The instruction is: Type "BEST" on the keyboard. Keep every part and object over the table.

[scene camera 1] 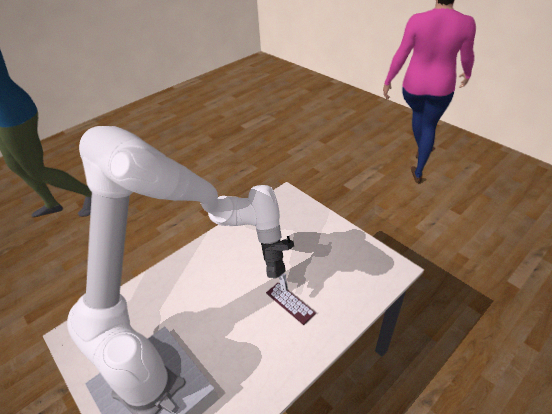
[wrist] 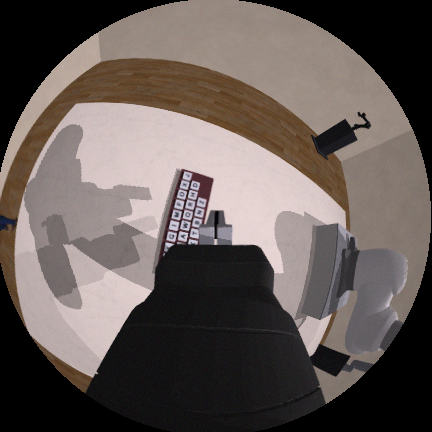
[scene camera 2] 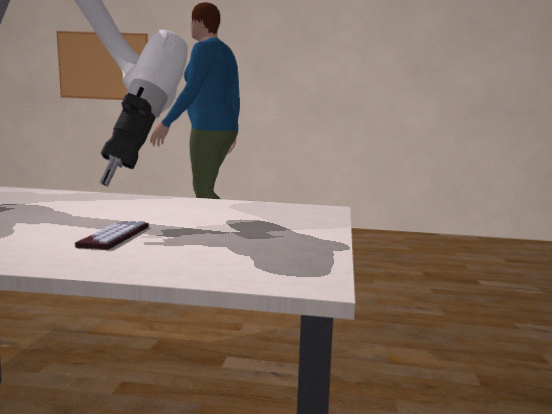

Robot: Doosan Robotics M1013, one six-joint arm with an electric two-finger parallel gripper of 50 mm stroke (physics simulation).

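Where they show: gripper, between the fingertips: [scene camera 1: 284,290] [wrist: 216,218] [scene camera 2: 103,184]; arm's base, origin of its link: [scene camera 1: 148,388] [wrist: 346,269].
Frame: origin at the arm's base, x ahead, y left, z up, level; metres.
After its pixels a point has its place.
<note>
A dark red keyboard [scene camera 1: 306,318] @(x 0.559, y -0.260, z -0.081 m) [scene camera 2: 92,243] @(x 0.567, y -0.269, z -0.079 m) [wrist: 202,183] @(x 0.554, y -0.247, z -0.079 m) with white letter keys lies flat on the table [scene camera 1: 350,260] @(x 0.920, y -0.260, z -0.091 m) [scene camera 2: 200,265] @(x 0.795, y -0.371, z -0.091 m) [wrist: 240,165] @(x 0.456, y -0.319, z -0.091 m). My gripper [scene camera 1: 284,289] @(x 0.561, y -0.159, z 0.028 m) [scene camera 2: 105,184] @(x 0.561, y -0.159, z 0.028 m) [wrist: 216,218] @(x 0.561, y -0.159, z 0.028 m) is shut and empty, tilted, with its tips clearly above the keyboard in scene camera 2. In the wrist view the B key [wrist: 197,222] @(x 0.562, y -0.166, z -0.074 m) and the T key [wrist: 194,233] @(x 0.567, y -0.145, z -0.074 m) show just left of the fingers. The gripper body hides the keyboard's near end there; I cannot make out the E and S keys.
The arm's grey base plate [scene camera 1: 200,380] @(x 0.121, y -0.123, z 0.002 m) [wrist: 320,270] @(x 0.161, y -0.025, z -0.051 m) stands at one end of the table. A person in pink [scene camera 1: 440,55] and a person in blue [scene camera 1: 15,105] [scene camera 2: 212,85] are beyond the table. A black stand [wrist: 336,138] shows past the table's far edge.
</note>
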